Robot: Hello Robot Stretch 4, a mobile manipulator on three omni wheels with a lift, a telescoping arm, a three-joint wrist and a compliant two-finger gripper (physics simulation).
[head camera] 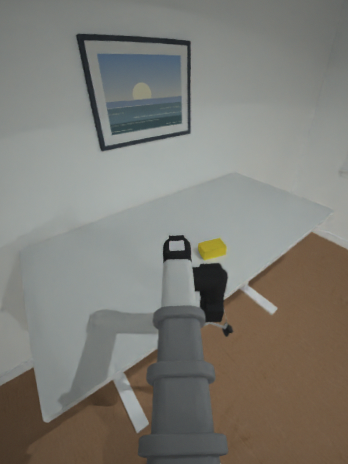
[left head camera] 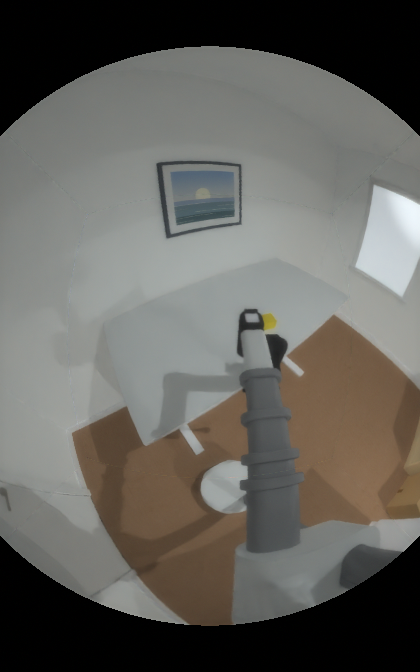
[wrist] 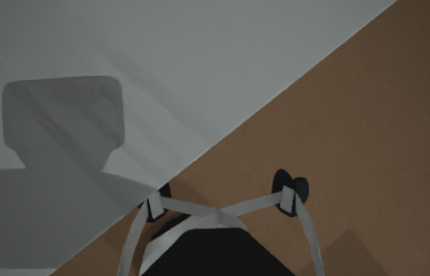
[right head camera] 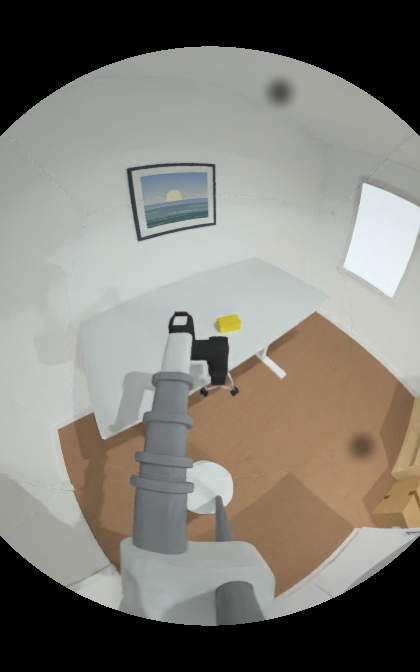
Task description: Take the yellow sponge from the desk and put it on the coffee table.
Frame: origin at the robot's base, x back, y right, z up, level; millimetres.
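Seen in the pictures: gripper, fingertip midpoint: [head camera: 208,333] [wrist: 221,187].
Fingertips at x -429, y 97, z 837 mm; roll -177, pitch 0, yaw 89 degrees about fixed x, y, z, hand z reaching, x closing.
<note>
A point is followed by its place in that frame.
The yellow sponge [head camera: 212,249] @(y 144, x -710, z 967 mm) [left head camera: 269,321] [right head camera: 229,323] lies on the pale grey desk [head camera: 125,265] @(y -214, x -682, z 922 mm) [left head camera: 200,310] [right head camera: 150,310] [wrist: 200,65] @(y 86, x -523, z 922 mm), right of the arm's end; in the left head camera view the wrist partly hides it. My gripper [right head camera: 219,391] [wrist: 221,187] @(y 97, x -429, z 837 mm) is open and empty, its two fingertips well apart, over the desk's front edge and the brown floor. It is on the near side of the sponge, apart from it. In the head camera view one fingertip shows beside the wrist. The sponge does not show in the wrist view. I cannot make out a coffee table for certain.
A round white top [left head camera: 225,487] [right head camera: 212,487] stands low near the arm's base, partly hidden by the arm. Cardboard boxes [left head camera: 407,500] [right head camera: 400,509] are at the right edge. White desk feet [head camera: 132,405] [right head camera: 272,365] reach out over the floor. Walls stand behind the desk.
</note>
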